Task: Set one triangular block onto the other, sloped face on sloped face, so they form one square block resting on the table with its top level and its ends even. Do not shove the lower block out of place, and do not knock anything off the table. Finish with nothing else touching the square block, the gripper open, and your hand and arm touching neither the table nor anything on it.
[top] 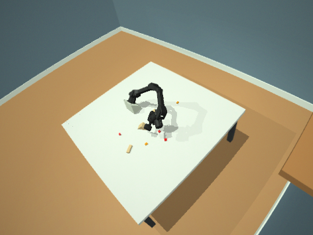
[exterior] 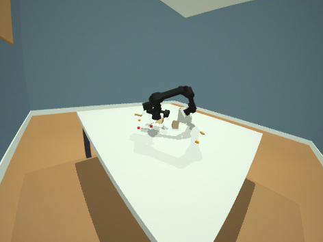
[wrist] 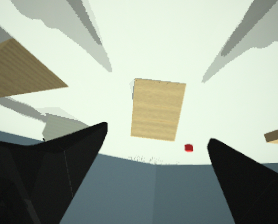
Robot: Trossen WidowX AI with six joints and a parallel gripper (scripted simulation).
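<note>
My gripper tip is now 4 cm past the triangular block, 2 cm to the left of it and 3 cm above it.
</note>
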